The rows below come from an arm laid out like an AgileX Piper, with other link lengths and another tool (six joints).
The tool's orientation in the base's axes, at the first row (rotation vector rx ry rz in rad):
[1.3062, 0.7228, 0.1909]
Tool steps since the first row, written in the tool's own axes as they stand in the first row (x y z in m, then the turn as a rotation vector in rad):
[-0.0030, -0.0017, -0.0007, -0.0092, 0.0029, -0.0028]
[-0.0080, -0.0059, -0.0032, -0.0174, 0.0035, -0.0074]
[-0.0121, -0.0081, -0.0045, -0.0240, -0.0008, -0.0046]
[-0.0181, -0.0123, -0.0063, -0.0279, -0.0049, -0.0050]
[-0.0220, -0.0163, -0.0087, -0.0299, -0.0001, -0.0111]
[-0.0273, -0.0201, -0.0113, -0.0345, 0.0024, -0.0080]
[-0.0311, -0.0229, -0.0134, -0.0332, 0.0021, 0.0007]
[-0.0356, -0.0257, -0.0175, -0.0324, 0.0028, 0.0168]
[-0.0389, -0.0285, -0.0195, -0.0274, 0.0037, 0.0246]
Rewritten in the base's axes. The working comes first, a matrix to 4 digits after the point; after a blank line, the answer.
The tool's axes in the first row as the columns of a matrix, in the base's axes (used below as rounded here):
[0.7695, 0.2629, 0.5821]
[0.5160, 0.2812, -0.8091]
[-0.3764, 0.9229, 0.0808]

[-0.0032, -0.0015, -0.0005, -0.0079, -0.0017, 0.0059]
[-0.0096, -0.0032, -0.0027, -0.0168, -0.0020, 0.0092]
[-0.0141, -0.0049, -0.0033, -0.0214, -0.0089, 0.0079]
[-0.0208, -0.0077, -0.0050, -0.0257, -0.0117, 0.0056]
[-0.0263, -0.0089, -0.0075, -0.0295, -0.0065, 0.0103]
[-0.0329, -0.0106, -0.0092, -0.0306, -0.0107, 0.0146]
[-0.0378, -0.0116, -0.0105, -0.0246, -0.0171, 0.0145]
[-0.0443, -0.0114, -0.0117, -0.0144, -0.0295, 0.0161]
[-0.0488, -0.0123, -0.0132, -0.0058, -0.0330, 0.0157]

